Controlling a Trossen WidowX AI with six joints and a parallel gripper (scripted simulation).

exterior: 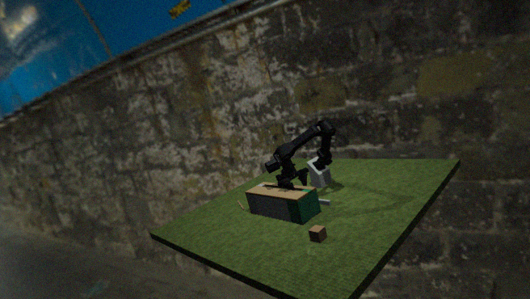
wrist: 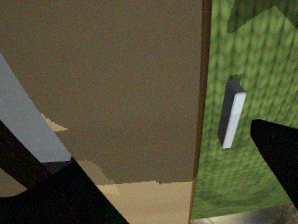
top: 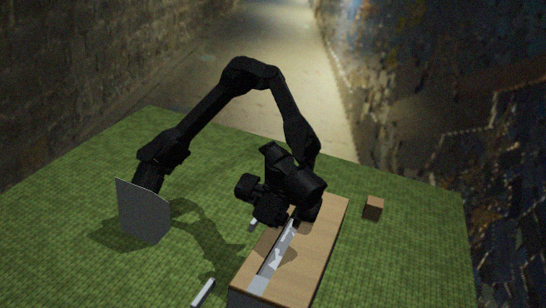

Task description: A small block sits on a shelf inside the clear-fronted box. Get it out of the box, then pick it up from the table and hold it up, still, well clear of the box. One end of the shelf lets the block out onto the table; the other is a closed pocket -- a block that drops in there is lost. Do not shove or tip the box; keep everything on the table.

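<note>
Right now the tan block is 6 cm ahead of my gripper tip and 2 cm to the left of it. Round my gripper tip: wood-topped box (4 cm ahead, 7 cm to the right, 3 cm below).
</note>
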